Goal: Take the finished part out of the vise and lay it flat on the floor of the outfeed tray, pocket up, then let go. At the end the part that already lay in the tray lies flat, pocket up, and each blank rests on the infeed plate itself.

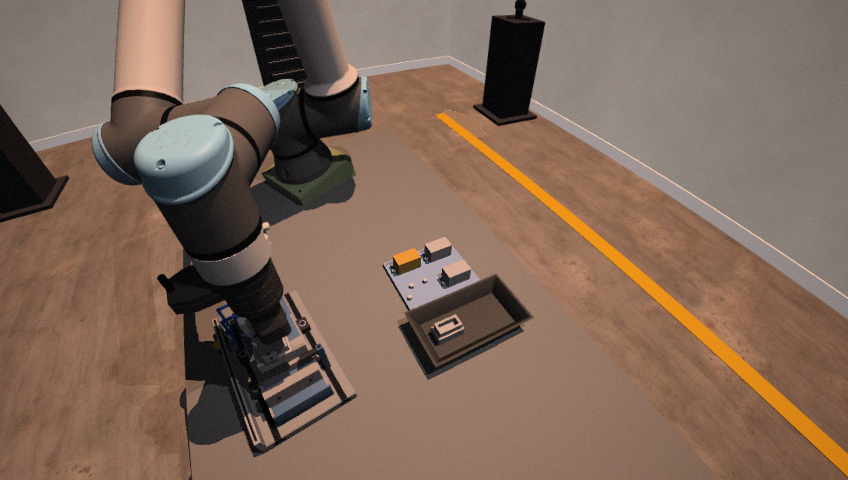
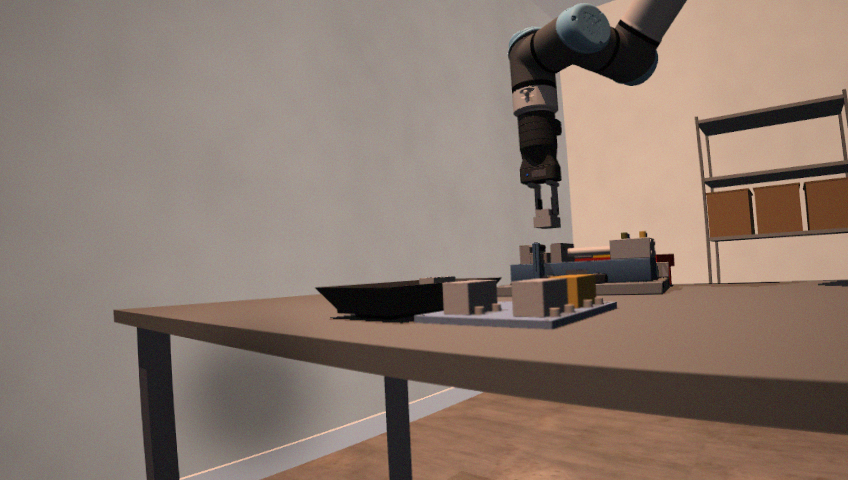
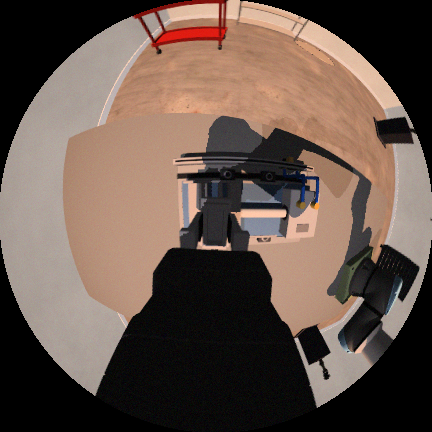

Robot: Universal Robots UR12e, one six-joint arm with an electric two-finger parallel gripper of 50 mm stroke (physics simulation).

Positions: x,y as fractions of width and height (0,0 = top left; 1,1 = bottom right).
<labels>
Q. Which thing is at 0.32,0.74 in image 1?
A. My gripper.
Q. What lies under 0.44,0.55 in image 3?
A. My gripper.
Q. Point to an orange blank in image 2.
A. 0.68,0.60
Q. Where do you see a vise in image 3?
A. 0.60,0.45
</labels>
